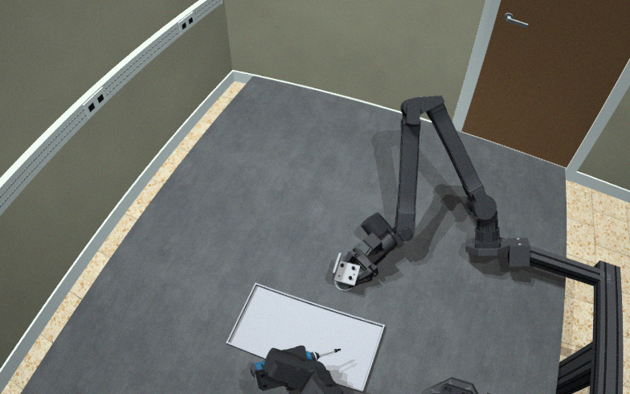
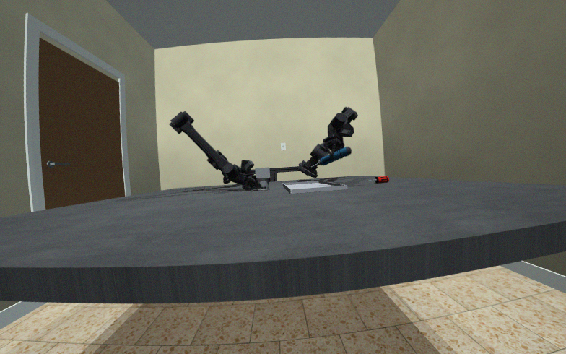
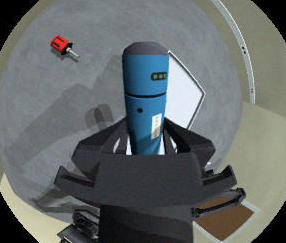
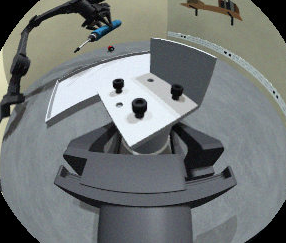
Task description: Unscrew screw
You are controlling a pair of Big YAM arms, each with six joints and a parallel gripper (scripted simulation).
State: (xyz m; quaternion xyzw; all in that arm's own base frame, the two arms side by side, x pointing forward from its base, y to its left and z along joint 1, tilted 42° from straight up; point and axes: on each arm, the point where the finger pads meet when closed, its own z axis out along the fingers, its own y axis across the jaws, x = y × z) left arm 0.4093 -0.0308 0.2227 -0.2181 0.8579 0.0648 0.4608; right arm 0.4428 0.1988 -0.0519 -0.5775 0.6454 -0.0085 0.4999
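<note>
Right now the grey bracket is 5 cm above my right hand. The rest, counted from my right hand: flat white tray (22 cm to the left, 4 cm ahead, 2 cm below); red-handled screwdriver (55 cm to the left, 10 cm ahead, 1 cm below).
</note>
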